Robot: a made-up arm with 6 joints.
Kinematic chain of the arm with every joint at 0, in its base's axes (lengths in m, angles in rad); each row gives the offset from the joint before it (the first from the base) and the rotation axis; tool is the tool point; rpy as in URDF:
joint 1: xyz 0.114 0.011 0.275 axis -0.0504 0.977 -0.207
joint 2: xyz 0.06 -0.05 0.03 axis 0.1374 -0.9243 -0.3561
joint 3: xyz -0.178 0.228 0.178 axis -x
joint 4: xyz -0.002 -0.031 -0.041 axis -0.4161 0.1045 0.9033
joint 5: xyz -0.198 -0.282 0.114 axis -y
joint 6: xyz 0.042 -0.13 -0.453 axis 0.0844 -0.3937 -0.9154
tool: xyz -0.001 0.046 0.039 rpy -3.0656 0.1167 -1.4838
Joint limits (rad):
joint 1: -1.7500..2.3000
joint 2: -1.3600..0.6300
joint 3: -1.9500..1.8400
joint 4: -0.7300..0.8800
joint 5: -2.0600..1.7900
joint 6: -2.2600..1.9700
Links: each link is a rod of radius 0.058 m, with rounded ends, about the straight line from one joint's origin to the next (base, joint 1, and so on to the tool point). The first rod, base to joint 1, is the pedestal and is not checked.
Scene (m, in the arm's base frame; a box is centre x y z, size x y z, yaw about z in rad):
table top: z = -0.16
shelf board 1: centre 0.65 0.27 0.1 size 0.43 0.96 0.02 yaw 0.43
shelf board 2: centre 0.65 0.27 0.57 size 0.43 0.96 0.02 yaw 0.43
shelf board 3: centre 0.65 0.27 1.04 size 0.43 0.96 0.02 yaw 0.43
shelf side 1: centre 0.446 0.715 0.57 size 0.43 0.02 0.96 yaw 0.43
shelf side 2: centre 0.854 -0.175 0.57 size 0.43 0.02 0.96 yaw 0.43
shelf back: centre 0.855 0.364 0.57 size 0.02 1 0.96 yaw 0.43
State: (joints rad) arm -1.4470 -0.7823 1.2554 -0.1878 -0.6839 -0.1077
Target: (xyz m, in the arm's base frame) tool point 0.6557 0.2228 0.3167
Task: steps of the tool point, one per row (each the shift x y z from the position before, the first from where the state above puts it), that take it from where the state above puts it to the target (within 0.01 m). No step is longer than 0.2 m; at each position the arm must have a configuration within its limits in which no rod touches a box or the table.
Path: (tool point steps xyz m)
1: 0.1248 -0.0483 -0.0198
2: 0.1591 -0.0235 -0.0280
3: 0.1789 0.0218 -0.0280
4: 0.1752 0.0788 -0.0156
5: 0.1435 0.1332 0.0084
6: 0.0848 0.1701 0.0374
7: 0.0087 0.1774 0.0620
8: 0.0717 0.0083 -0.0504
9: 0.0695 0.0225 -0.0345
10: 0.0641 0.0310 -0.0144
11: 0.0555 0.0340 0.0086
12: 0.0434 0.0315 0.0332
13: 0.0266 0.0243 0.0575

